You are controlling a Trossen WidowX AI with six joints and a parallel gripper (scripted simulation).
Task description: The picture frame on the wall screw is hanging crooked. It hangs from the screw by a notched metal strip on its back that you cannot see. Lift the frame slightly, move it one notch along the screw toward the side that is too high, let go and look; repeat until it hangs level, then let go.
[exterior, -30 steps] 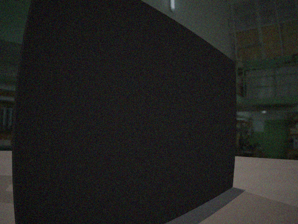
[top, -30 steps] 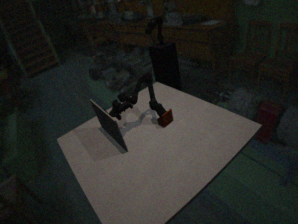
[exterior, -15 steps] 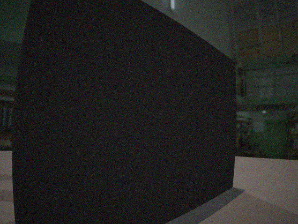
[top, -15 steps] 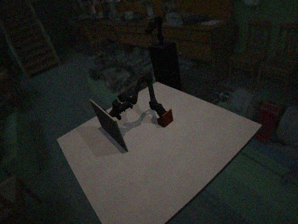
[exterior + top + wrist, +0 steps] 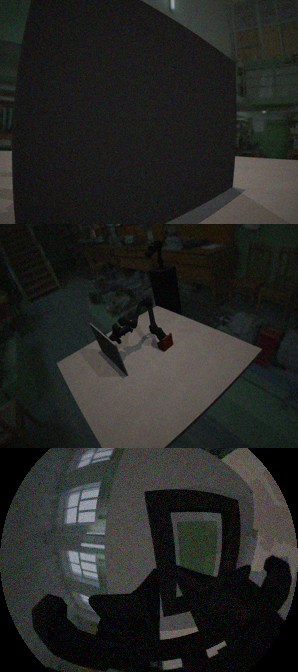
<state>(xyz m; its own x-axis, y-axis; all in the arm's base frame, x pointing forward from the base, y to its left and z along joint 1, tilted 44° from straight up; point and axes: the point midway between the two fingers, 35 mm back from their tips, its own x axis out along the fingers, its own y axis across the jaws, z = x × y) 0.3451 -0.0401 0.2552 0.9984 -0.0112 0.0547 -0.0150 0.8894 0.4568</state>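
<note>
Now: gripper tip 5 cm above the picture frame, 2 cm to the left of it and 1 cm short of it. From my gripper tip the other things lie so: wall panel: 7 cm below, 2 cm ahead, 1 cm to the right.
</note>
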